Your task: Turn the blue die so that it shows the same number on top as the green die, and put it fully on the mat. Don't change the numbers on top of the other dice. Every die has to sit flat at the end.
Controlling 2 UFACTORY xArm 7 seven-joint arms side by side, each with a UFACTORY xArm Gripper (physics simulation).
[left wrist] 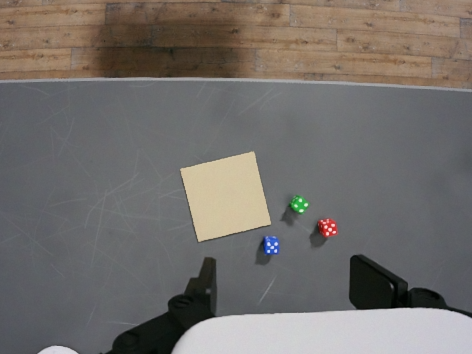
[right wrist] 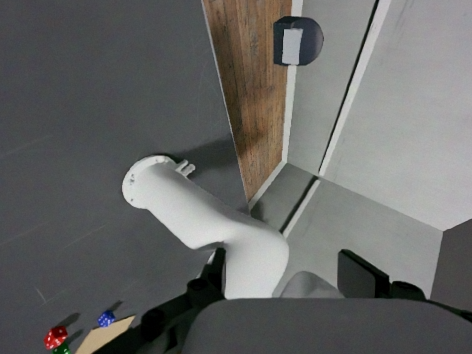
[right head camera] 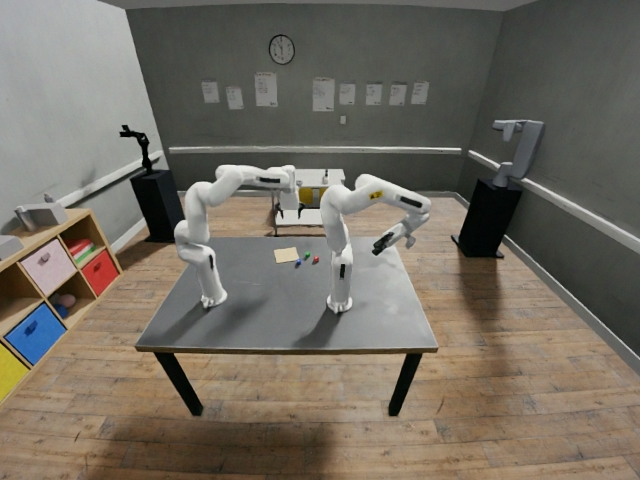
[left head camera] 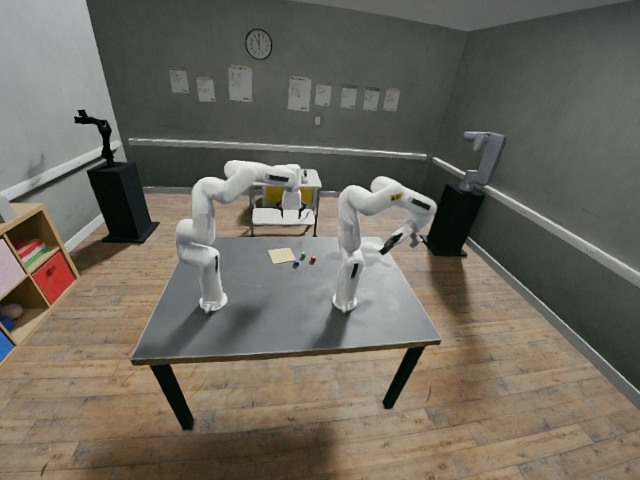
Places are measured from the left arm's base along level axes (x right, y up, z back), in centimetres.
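Pixels of known places: left gripper, between the fingertips: (left wrist: 283, 279) (right head camera: 290, 218) (left head camera: 290, 217); right gripper, between the fingertips: (right wrist: 281, 267) (right head camera: 373, 250) (left head camera: 383, 250); left arm's base, origin of its link: (right head camera: 214, 297) (left head camera: 213, 301); right arm's base, origin of its link: (right wrist: 152, 181) (right head camera: 339, 302) (left head camera: 344, 301).
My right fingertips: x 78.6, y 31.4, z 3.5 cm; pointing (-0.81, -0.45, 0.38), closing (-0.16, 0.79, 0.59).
Note:
For each thing: its top centre in the pictures, then the offset to it from my right fingertips. Level surfaces: height alone.
- blue die, centre of its top: (left wrist: 272, 247) (right wrist: 108, 323) (left head camera: 296, 260) (right head camera: 298, 260) dx -36.0, dy -28.9, dz -31.6 cm
- tan mat, centre of its top: (left wrist: 225, 196) (right wrist: 101, 344) (left head camera: 281, 255) (right head camera: 286, 254) dx -44.3, dy -31.0, dz -40.6 cm
- green die, centre of its top: (left wrist: 300, 205) (left head camera: 303, 253) (right head camera: 307, 253) dx -30.9, dy -28.9, dz -39.2 cm
- red die, centre of its top: (left wrist: 330, 229) (right wrist: 57, 342) (left head camera: 313, 257) (right head camera: 316, 257) dx -25.4, dy -28.9, dz -34.8 cm
- grey table, height of its surface: dy -31.4 cm
The blue die (left head camera: 296, 263) (right head camera: 298, 262) (left wrist: 271, 245) (right wrist: 106, 318) lies on the table beside the tan mat (left head camera: 280, 255) (right head camera: 285, 255) (left wrist: 225, 197) (right wrist: 103, 335), off its corner. Its top looks like a five in the left wrist view. The green die (left head camera: 303, 255) (right head camera: 307, 254) (left wrist: 299, 204) (right wrist: 62, 349) lies right of the mat there; its top looks like a four. The red die (left head camera: 313, 259) (right head camera: 315, 259) (left wrist: 328, 227) (right wrist: 55, 337) seems to show a five. My left gripper (left head camera: 292, 215) (right head camera: 290, 214) (left wrist: 283, 279) is open, high above the table. My right gripper (left head camera: 383, 251) (right head camera: 376, 252) (right wrist: 281, 267) is open, away from the dice.
The grey table (left head camera: 268, 320) (right head camera: 268, 320) carries both arm bases. The table's far edge runs beyond the mat in the left wrist view. A white trolley stands behind the table. The right arm rises between the red die and the right gripper in the head views.

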